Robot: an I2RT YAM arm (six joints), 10 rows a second.
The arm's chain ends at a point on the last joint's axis. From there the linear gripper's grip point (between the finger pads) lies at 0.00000 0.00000 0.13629 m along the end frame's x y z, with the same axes.
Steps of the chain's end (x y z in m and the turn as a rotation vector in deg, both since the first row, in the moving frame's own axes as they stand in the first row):
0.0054 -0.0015 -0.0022 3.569 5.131 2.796
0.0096 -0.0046 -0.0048 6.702 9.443 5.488
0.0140 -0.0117 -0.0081 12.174 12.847 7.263
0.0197 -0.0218 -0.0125 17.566 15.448 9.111
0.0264 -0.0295 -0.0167 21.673 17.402 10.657
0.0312 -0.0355 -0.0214 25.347 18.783 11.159
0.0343 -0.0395 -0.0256 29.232 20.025 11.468
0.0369 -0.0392 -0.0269 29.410 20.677 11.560
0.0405 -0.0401 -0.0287 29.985 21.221 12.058
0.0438 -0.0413 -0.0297 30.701 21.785 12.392
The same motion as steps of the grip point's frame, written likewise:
0.0178 -0.0097 -0.0030 3.569 5.131 2.796
0.0326 -0.0193 -0.0076 6.702 9.443 5.488
0.0458 -0.0382 -0.0145 12.174 12.847 7.263
0.0586 -0.0594 -0.0237 17.566 15.448 9.111
0.0706 -0.0750 -0.0324 21.673 17.402 10.657
0.0791 -0.0882 -0.0415 25.347 18.783 11.159
0.0854 -0.0996 -0.0508 29.232 20.025 11.468
0.0894 -0.0994 -0.0528 29.410 20.677 11.560
0.0945 -0.1010 -0.0557 29.985 21.221 12.058
0.0992 -0.1033 -0.0580 30.701 21.785 12.392

